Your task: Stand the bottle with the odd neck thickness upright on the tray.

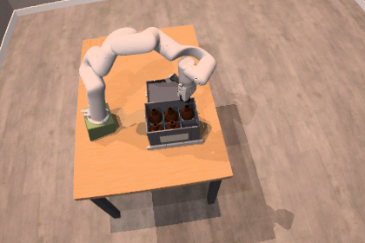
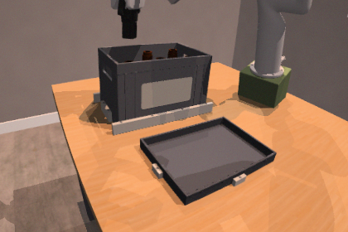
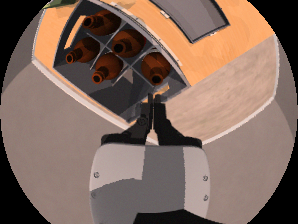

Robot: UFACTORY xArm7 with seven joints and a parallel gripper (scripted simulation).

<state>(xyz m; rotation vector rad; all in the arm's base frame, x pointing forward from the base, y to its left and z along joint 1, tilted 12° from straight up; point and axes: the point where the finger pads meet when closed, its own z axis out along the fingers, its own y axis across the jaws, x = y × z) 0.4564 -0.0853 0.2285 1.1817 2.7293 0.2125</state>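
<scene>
Right now my hand is 10 mm to the right of the glass bottle and 150 mm above it. Round my hand: crate: 90 mm behind, 40 mm to the right, 160 mm below; then dark tray: 90 mm behind, 230 mm to the left, 230 mm below.
</scene>
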